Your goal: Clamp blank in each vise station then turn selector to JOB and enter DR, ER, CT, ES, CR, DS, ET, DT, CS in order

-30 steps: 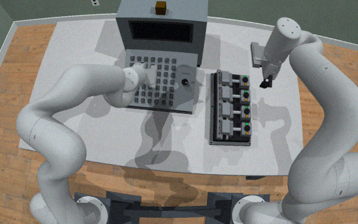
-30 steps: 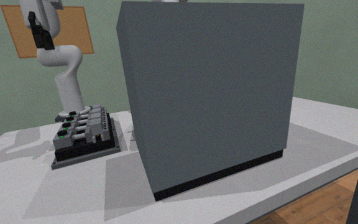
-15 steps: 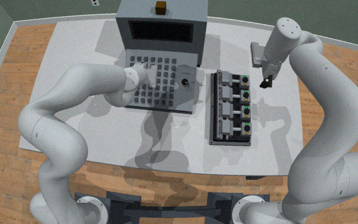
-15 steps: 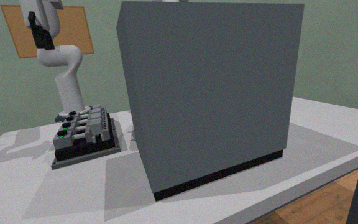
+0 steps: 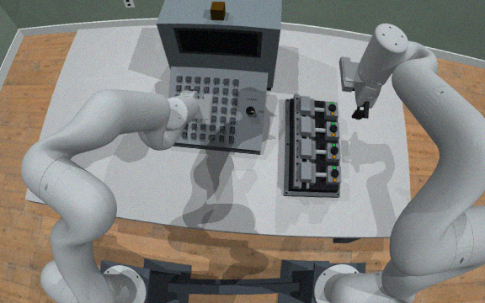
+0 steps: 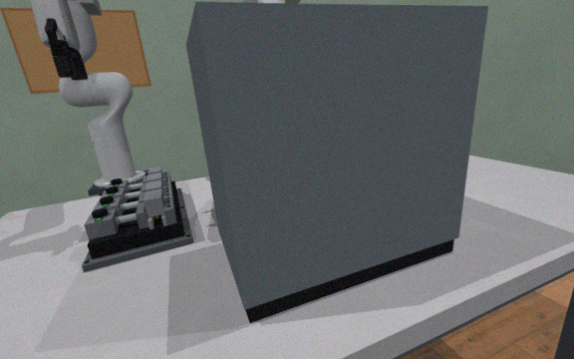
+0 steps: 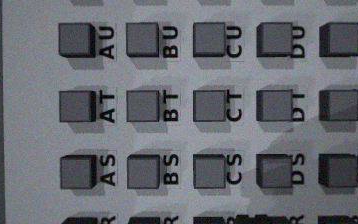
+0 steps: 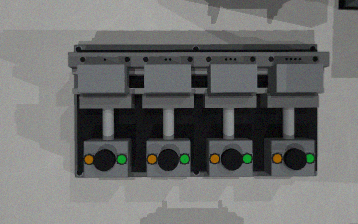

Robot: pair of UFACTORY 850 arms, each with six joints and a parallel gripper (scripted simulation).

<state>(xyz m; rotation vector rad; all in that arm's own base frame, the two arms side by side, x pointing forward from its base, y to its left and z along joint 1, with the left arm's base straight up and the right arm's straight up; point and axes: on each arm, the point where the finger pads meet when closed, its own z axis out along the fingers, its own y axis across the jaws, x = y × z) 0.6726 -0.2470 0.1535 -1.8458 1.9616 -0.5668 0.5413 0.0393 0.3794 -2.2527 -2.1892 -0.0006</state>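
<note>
My left hand is 50 mm above the ES key, 30 mm to the left of it and 30 mm past it. From my left hand the other things lie so: key panel 90 mm to the right, 70 mm below, 20 mm ahead; then selector 200 mm to the right, 20 mm below, 20 mm behind.
</note>
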